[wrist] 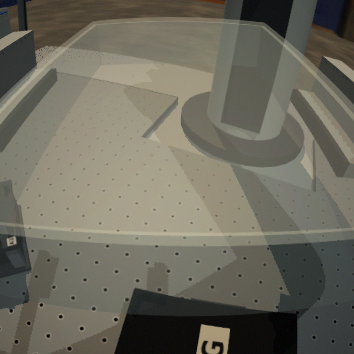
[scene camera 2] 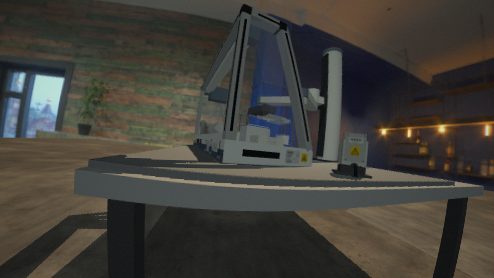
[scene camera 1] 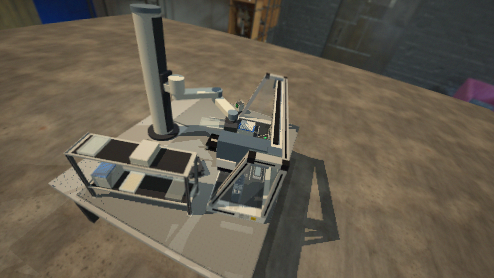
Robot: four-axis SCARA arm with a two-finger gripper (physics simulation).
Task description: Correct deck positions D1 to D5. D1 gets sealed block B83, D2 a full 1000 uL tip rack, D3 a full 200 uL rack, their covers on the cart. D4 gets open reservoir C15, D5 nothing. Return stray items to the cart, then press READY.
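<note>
My gripper (scene camera 1: 231, 125) (scene camera 2: 268, 116) (wrist: 177, 56) is shut on a clear cover (wrist: 175, 239), with one finger along each side in the wrist view. It hangs near a blue-and-white tip rack (scene camera 1: 247, 126) on the instrument deck (scene camera 2: 230, 153); their gap is hard to judge. The cart (scene camera 1: 188, 195) holds a pale flat item (scene camera 1: 93, 145), a white box (scene camera 1: 145, 152), a blue-topped box (scene camera 1: 106, 172), a cream flat item (scene camera 1: 132, 183) and a grey item (scene camera 1: 177, 190). Labels B83 and C15 cannot be read.
The arm's column (scene camera 1: 149, 75) (scene camera 2: 333, 100) (wrist: 260, 65) stands behind the gripper. The instrument's tall frame (scene camera 1: 282, 120) rises over the deck. A black block (wrist: 160, 335) with a G label and a dark labelled object (wrist: 10, 260) show below. A small warning-labelled device (scene camera 2: 354, 150) stands beside the instrument.
</note>
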